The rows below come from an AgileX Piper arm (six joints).
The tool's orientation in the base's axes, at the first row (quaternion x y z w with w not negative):
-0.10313, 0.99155, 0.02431, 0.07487
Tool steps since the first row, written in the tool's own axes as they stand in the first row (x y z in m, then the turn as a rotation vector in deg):
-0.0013, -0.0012, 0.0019, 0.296, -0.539, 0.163
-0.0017, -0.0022, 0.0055, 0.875, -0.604, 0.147
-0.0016, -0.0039, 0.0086, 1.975, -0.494, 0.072
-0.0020, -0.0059, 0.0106, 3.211, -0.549, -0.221
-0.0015, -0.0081, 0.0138, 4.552, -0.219, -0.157
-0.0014, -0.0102, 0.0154, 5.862, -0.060, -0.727
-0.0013, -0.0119, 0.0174, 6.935, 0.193, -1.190
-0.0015, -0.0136, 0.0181, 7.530, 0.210, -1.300
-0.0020, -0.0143, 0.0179, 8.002, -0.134, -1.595
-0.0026, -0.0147, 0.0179, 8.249, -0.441, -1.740
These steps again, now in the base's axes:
0.0018, -0.0008, -0.0017, -0.151, -0.576, -0.224
0.0029, -0.0015, -0.0052, -0.700, -0.757, -0.299
0.0036, -0.0029, -0.0084, -1.798, -0.875, -0.390
0.0047, -0.0047, -0.0104, -3.024, -1.196, -0.293
0.0051, -0.0067, -0.0137, -4.381, -1.138, -0.551
0.0057, -0.0087, -0.0153, -5.763, -1.282, -0.184
0.0062, -0.0103, -0.0174, -6.921, -1.280, 0.117
0.0069, -0.0118, -0.0181, -7.516, -1.390, 0.135
0.0075, -0.0124, -0.0178, -7.943, -1.840, 0.343
0.0081, -0.0127, -0.0178, -8.139, -2.199, 0.438

